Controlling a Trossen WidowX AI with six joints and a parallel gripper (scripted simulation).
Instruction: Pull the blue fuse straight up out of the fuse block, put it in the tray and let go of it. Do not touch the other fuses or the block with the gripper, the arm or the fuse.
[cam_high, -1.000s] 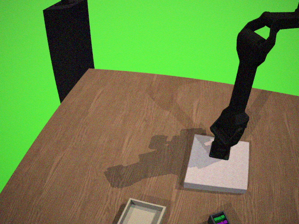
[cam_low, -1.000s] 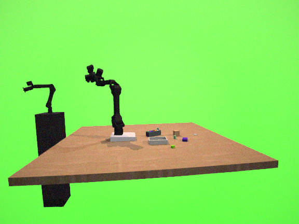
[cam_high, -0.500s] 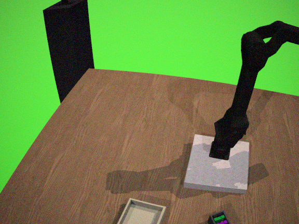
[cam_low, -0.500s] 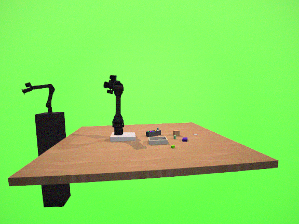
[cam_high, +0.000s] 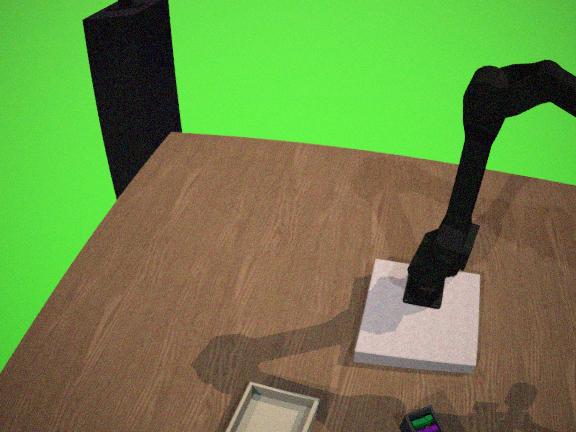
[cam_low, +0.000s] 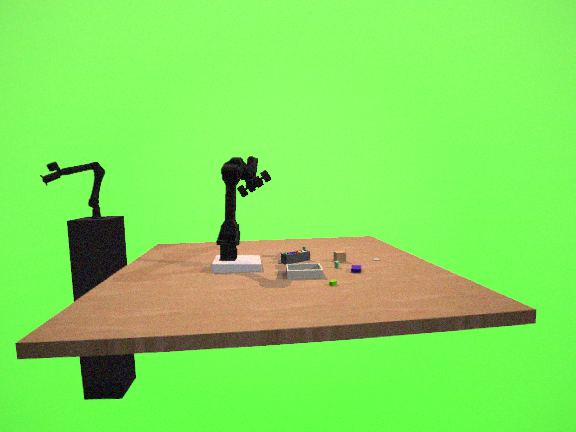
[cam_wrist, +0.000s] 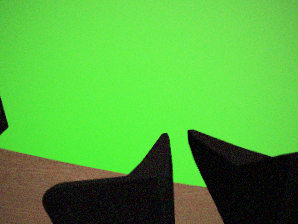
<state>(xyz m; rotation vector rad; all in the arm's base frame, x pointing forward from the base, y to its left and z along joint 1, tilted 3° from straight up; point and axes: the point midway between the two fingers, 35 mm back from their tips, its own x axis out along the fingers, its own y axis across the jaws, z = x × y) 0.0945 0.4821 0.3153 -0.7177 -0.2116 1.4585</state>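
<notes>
Right now my gripper tip is 17 cm short of the blue fuse, 47 cm to the left of it and 29 cm above it. Also, from my gripper tip: red fuse: 18 cm ahead, 46 cm to the right, 29 cm below; then purple fuse: 15 cm ahead, 48 cm to the right, 29 cm below; then tan cube: 37 cm ahead, 48 cm to the right, 29 cm below.
</notes>
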